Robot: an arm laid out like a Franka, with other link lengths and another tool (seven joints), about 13 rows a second.
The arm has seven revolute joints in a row. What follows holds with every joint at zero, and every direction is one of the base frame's.
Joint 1 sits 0.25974 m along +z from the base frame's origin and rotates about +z.
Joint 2 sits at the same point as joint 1 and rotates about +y.
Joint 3 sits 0.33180 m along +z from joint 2 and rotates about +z.
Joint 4 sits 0.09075 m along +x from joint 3 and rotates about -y.
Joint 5 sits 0.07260 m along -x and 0.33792 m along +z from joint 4 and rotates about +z.
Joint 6 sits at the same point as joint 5 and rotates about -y.
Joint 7 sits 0.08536 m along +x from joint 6 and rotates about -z.
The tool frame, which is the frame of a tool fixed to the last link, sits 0.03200 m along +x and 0.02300 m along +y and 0.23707 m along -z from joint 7; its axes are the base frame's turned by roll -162.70, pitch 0.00 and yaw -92.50 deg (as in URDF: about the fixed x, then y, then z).
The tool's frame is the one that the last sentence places.
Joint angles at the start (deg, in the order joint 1, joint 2, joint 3, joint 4, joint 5, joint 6, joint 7): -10.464 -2.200 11.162 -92.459 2.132 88.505 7.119
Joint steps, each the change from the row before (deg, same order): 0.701 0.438 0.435 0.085 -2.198 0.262 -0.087; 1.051 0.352 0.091 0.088 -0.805 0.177 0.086; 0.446 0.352 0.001 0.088 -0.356 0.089 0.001; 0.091 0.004 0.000 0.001 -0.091 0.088 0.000; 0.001 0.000 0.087 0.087 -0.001 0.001 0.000
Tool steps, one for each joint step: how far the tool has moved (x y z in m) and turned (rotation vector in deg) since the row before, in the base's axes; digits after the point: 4 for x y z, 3 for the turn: 0.0020 0.0012 -0.0036 -2.125 0.038 1.238; 0.0014 0.0071 -0.0024 -0.742 0.048 1.070; 0.0013 0.0026 -0.0024 -0.294 0.152 0.455; 0.0003 0.0005 0.0001 -0.085 -0.090 0.095; 0.0002 0.0008 0.0007 0.003 -0.088 0.088
